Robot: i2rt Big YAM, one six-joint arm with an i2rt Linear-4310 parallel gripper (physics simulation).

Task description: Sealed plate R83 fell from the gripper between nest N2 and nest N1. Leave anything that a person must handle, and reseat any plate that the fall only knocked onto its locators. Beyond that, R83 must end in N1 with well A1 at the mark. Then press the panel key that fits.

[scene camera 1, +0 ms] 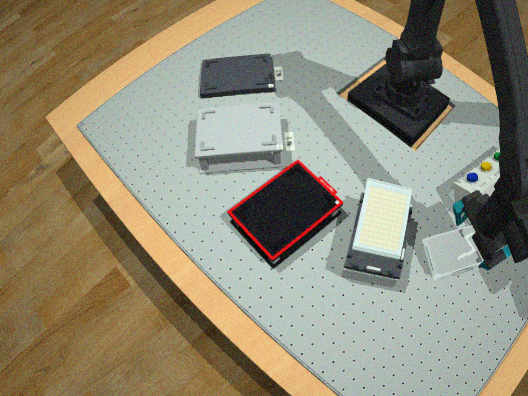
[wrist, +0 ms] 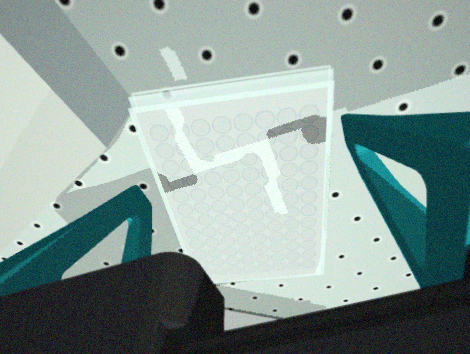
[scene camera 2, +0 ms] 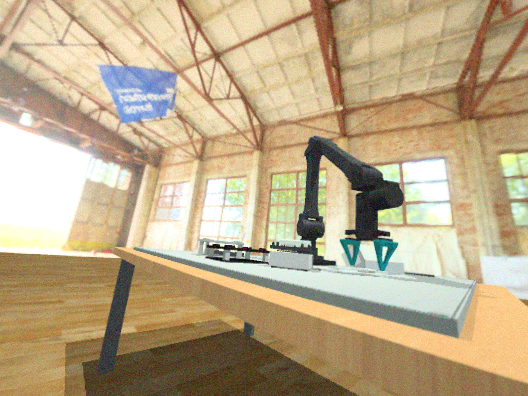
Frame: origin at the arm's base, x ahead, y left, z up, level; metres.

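Where they show: gripper, fingertip midpoint: (scene camera 1: 469, 245) (wrist: 237, 164) (scene camera 2: 366, 268); arm's base, origin of the base link: (scene camera 1: 402, 98).
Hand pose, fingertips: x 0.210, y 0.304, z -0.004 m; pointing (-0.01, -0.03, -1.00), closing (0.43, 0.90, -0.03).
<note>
Each offset is from my fingertips to the centre of the thing. "spot": to the spot under its first point.
A clear, pale plate {dx +0.025, dy -0.018, dz -0.010 m} (scene camera 1: 447, 256) (wrist: 240, 200) with faint round wells lies on the perforated table top. My gripper (scene camera 1: 476, 235) (scene camera 2: 368, 268) (wrist: 237, 164) is open and empty; its teal fingers hang above the table, one to each side of the plate in the wrist view. A plate with cream wells {dx +0.096, dy -0.169, dz +0.056 m} (scene camera 1: 382, 217) sits on a dark nest {spot: dx +0.172, dy -0.134, dz +0.038 m} (scene camera 1: 372, 265). A black nest with a red outline {dx +0.175, dy -0.321, dz +0.006 m} (scene camera 1: 285, 210) stands to its left. The panel {dx -0.166, dy -0.025, dz +0.025 m} (scene camera 1: 475, 187) shows blue {dx -0.100, dy -0.069, dz +0.047 m} (scene camera 1: 472, 177), yellow {dx -0.148, dy -0.054, dz +0.047 m} (scene camera 1: 486, 166) and green {dx -0.196, dy -0.039, dz +0.047 m} (scene camera 1: 497, 156) keys, partly behind the arm. Nest labels and the A1 mark are unreadable.
A raised light grey stand (scene camera 1: 240, 129) with corner locators and a low dark nest {dx -0.029, dy -0.641, dz -0.006 m} (scene camera 1: 237, 75) stand at the back left. The arm's black base (scene camera 1: 400, 107) is at the back right. The table's wooden edge (scene camera 1: 175, 267) runs along the front left.
</note>
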